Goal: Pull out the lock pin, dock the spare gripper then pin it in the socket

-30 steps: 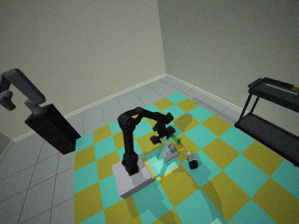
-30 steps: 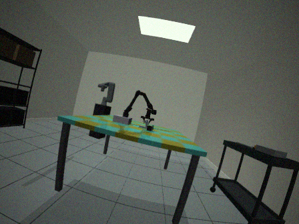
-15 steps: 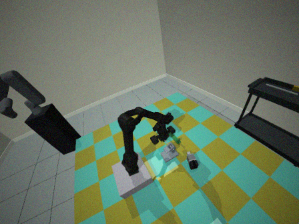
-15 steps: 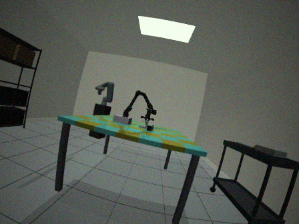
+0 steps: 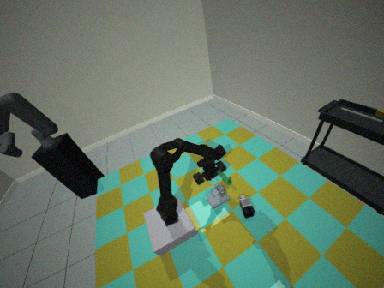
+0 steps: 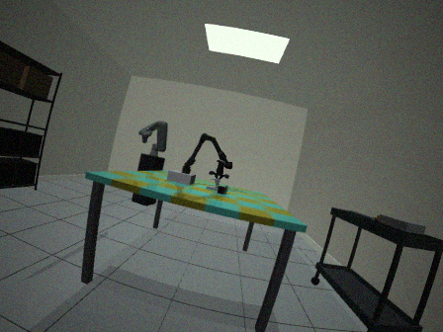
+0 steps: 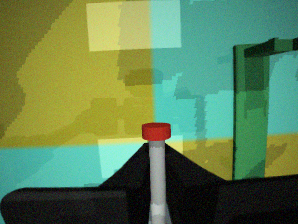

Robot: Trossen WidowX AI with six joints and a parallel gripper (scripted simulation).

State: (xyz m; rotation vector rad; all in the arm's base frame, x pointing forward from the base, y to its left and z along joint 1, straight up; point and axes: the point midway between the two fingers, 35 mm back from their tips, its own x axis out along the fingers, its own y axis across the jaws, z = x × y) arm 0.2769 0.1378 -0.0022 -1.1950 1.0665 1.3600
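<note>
Right now the green stand is 90 mm ahead of my gripper tip, 20 mm to the left of it and 20 mm below it. Also, from my gripper tip: socket (100 mm to the right); then spare gripper (220 mm to the right, 100 mm ahead, 20 mm below).
</note>
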